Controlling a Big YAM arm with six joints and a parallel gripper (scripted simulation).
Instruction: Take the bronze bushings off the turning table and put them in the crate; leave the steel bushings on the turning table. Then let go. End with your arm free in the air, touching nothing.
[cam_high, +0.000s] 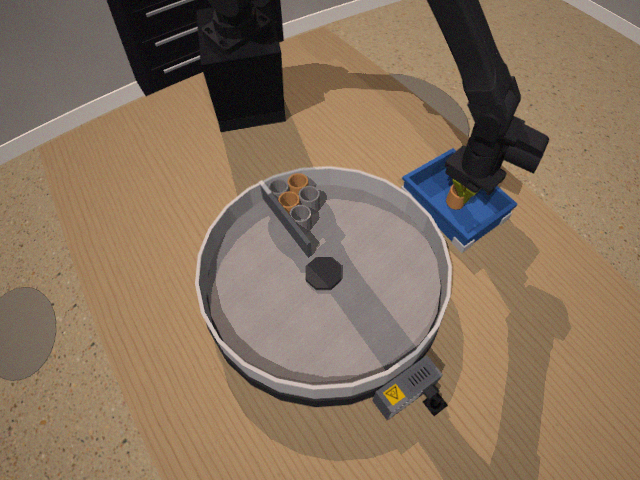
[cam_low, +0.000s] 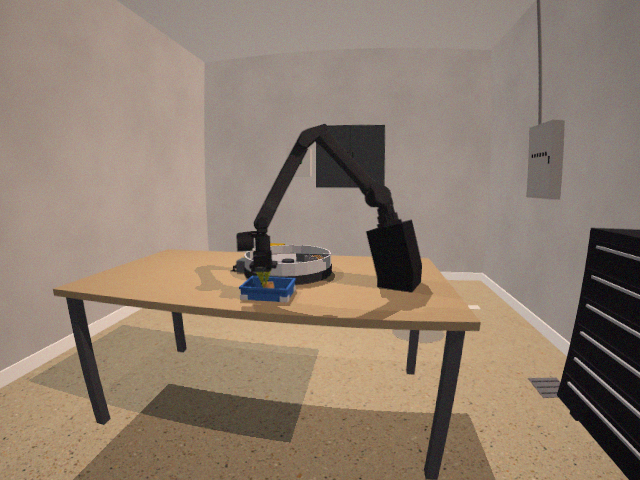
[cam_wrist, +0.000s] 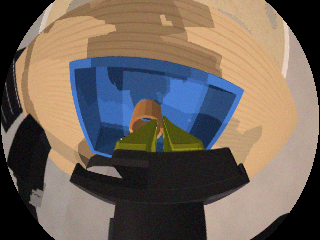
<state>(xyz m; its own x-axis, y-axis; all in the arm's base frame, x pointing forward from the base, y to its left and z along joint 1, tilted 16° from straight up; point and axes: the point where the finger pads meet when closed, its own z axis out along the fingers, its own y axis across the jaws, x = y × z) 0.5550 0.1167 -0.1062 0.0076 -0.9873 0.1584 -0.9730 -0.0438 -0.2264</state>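
Now: the crate 1 cm below my hand and 1 cm behind it. Round my hand: grey turning table (33 cm to the right, 7 cm behind, 2 cm above).
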